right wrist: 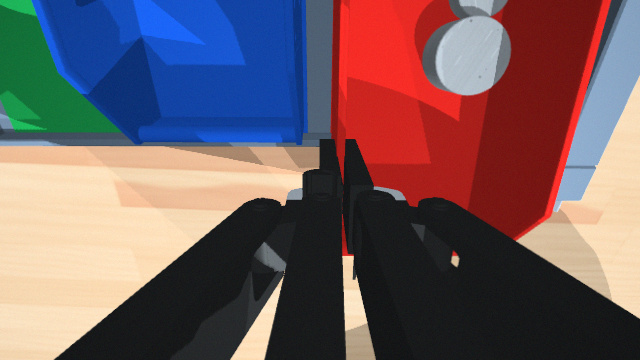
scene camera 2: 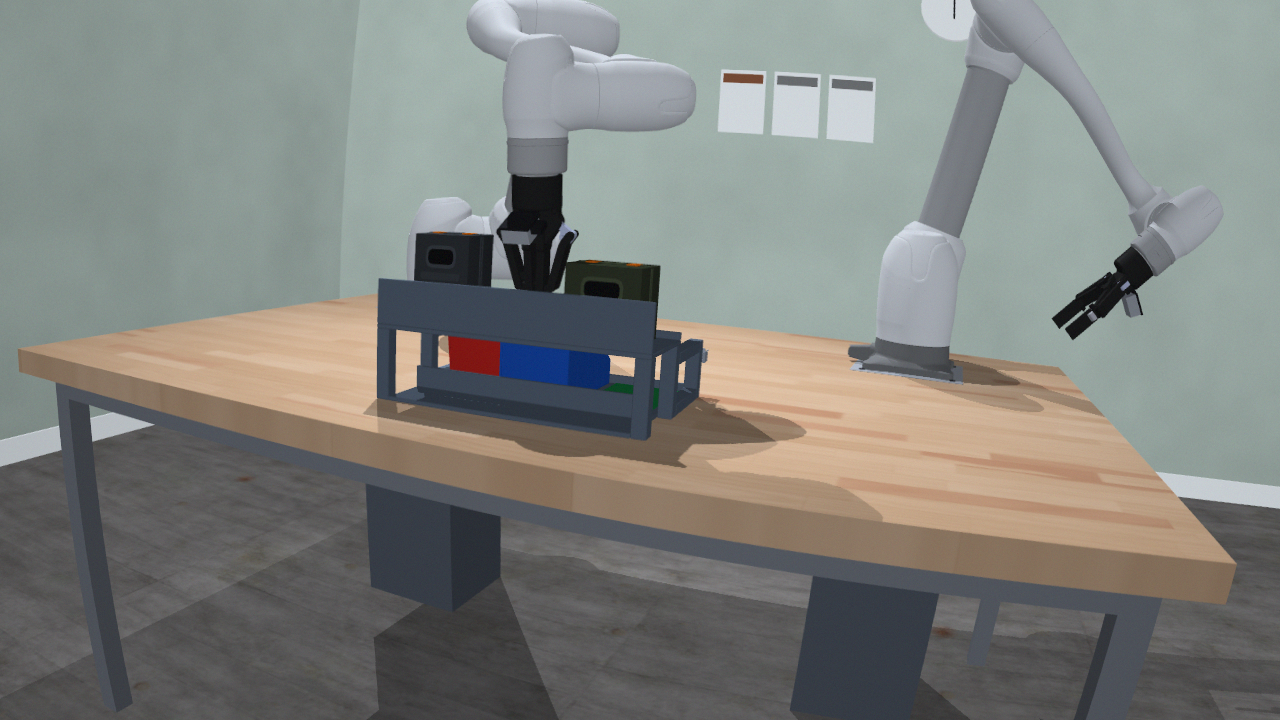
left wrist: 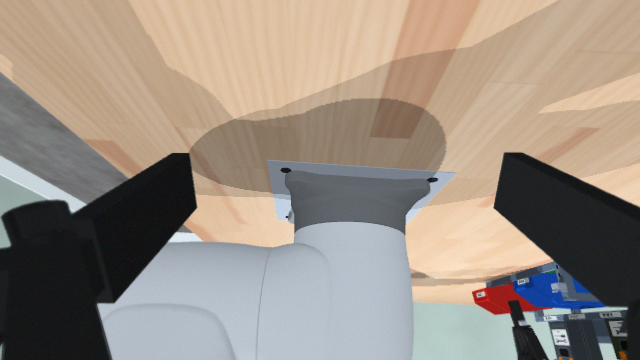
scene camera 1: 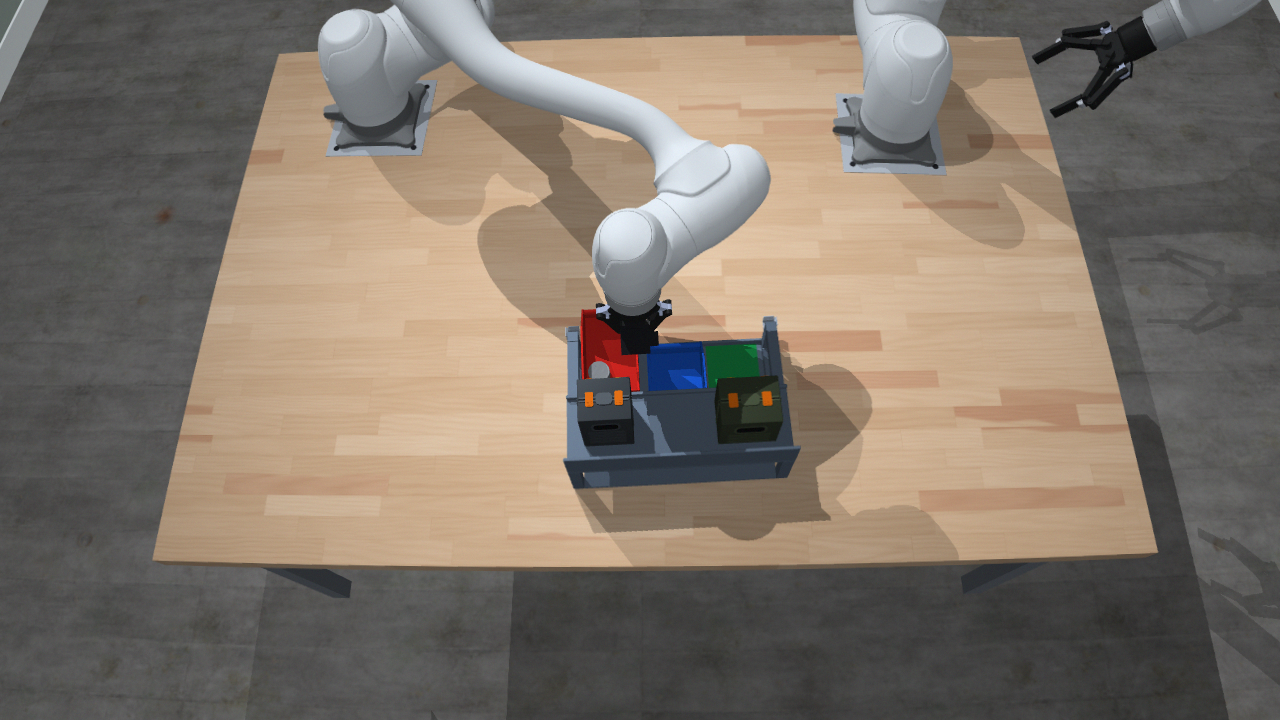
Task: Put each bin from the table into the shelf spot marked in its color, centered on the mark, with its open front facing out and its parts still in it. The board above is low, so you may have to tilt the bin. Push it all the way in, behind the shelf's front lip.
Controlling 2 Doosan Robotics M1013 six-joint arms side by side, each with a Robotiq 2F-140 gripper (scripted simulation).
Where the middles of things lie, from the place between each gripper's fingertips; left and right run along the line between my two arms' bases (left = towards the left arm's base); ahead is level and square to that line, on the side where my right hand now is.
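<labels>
Position of my right gripper [scene camera 1: 636, 338] relative to the red bin [scene camera 1: 599, 342]: 20 mm short of it, 50 mm to the left of it and 40 mm above it. The blue bin [scene camera 2: 581, 369] is 70 mm ahead of my right hand, 80 mm to the left of it and 60 mm below it.
My left hand [scene camera 1: 1043, 86] is 70 cm short of the blue bin, 76 cm to the left of it and 8 cm above it. Counted from my left hand, the red bin is 65 cm ahead, 88 cm to the right and 6 cm below.
</labels>
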